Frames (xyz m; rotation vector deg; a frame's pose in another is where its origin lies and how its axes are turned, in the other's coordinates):
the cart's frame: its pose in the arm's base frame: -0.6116 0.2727 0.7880 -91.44 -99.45 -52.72
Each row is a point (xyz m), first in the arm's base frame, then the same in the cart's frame.
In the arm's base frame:
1: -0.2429 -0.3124 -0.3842
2: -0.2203 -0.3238 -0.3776
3: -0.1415 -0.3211 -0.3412
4: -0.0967 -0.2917 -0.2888
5: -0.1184 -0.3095 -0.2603
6: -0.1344 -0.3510 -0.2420
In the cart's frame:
1: -1.3234 0.2377 0.2105
2: -1.3269 0.2604 0.1980
3: -1.3034 0.3423 0.1810
4: -1.2482 0.3928 0.1757
5: -1.2333 0.3731 0.1441
6: -1.2410 0.3574 0.0993

